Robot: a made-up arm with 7 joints. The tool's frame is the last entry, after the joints.
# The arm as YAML. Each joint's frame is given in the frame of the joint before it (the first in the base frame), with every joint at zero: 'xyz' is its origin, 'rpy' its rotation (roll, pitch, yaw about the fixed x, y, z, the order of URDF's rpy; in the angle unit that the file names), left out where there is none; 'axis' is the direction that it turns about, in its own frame. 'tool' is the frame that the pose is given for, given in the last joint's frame.
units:
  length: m
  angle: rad
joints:
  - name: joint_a
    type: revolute
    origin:
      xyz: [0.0, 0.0, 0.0]
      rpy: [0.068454, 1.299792, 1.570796]
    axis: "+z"
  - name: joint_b
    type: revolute
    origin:
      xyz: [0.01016, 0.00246, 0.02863]
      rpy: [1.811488, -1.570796, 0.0]
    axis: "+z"
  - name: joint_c
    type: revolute
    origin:
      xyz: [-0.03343, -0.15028, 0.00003]
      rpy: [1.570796, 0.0, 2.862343]
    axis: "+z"
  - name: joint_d
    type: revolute
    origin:
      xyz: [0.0, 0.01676, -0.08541]
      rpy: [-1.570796, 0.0, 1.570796]
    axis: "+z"
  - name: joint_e
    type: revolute
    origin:
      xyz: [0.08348, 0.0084, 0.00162]
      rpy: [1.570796, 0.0, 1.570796]
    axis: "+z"
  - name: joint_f
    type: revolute
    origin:
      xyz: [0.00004, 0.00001, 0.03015]
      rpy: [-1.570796, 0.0, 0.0]
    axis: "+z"
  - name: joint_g
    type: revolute
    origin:
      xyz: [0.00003, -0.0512, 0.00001]
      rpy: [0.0, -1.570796, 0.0]
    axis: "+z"
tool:
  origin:
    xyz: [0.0, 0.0, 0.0]
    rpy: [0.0, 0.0, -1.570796]
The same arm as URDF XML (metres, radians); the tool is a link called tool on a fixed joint. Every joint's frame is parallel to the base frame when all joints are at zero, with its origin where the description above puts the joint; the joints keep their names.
<robot name="arm">
<link name="base"/>
<link name="link1"/>
<link name="link2"/>
<link name="link3"/>
<link name="link4"/>
<link name="link5"/>
<link name="link6"/>
<link name="link7"/>
<link name="tool"/>
<joint name="joint_a" type="continuous"><parent link="base"/><child link="link1"/><origin xyz="0 0 0"/><axis xyz="0.068403 0.961235 0.26711"/></joint>
<joint name="joint_b" type="continuous"><parent link="link1"/><child link="link2"/><origin xyz="-0.0005 0.0304 -0.0021"/><axis xyz="0.968889 -0.0002 -0.247497"/></joint>
<joint name="joint_c" type="continuous"><parent link="link2"/><child link="link3"/><origin xyz="-0.038 0.0093 -0.1489"/><axis xyz="0.247497 -0.0001 0.968889"/></joint>
<joint name="joint_d" type="continuous"><parent link="link3"/><child link="link4"/><origin xyz="-0.0049 0 -0.0869"/><axis xyz="0.0002 1 0"/></joint>
<joint name="joint_e" type="continuous"><parent link="link4"/><child link="link5"/><origin xyz="0.0788 0.0016 -0.0288"/><axis xyz="0.968889 -0.0002 -0.247497"/></joint>
<joint name="joint_f" type="continuous"><parent link="link5"/><child link="link6"/><origin xyz="0.0292 0 -0.0075"/><axis xyz="0.0002 1 0"/></joint>
<joint name="joint_g" type="continuous"><parent link="link6"/><child link="link7"/><origin xyz="0.0496 0 -0.0127"/><axis xyz="0.247497 -0.0001 0.968889"/></joint>
<joint name="tool_joint" type="fixed"><parent link="link7"/><child link="tool"/><origin xyz="0 0 0" rpy="0 0.2501 -0.0002"/></joint>
</robot>

